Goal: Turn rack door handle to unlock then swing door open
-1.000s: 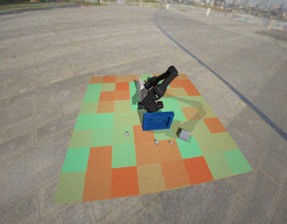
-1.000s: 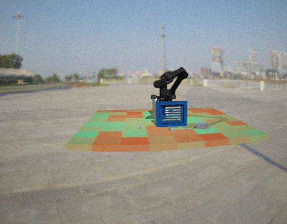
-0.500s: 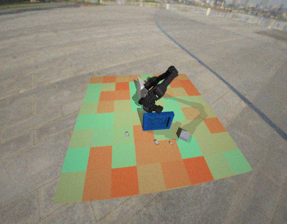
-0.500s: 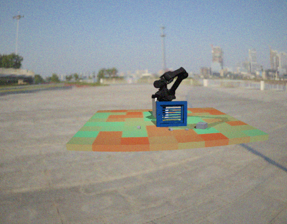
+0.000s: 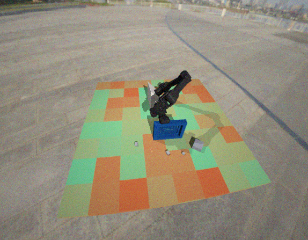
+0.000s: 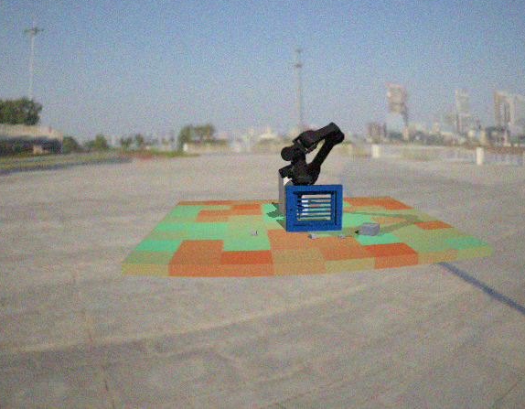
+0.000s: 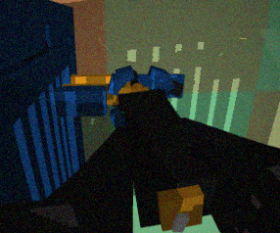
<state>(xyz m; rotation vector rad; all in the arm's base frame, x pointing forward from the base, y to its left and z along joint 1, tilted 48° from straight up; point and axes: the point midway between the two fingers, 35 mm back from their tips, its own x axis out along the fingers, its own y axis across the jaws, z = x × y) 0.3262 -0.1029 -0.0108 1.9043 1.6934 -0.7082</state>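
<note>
Now: gripper tip 1 cm to the right of the door handle and 2 cm above it. From my gripper tip the other things lie so: grey block 22 cm ahead, 23 cm to the left, 11 cm below.
</note>
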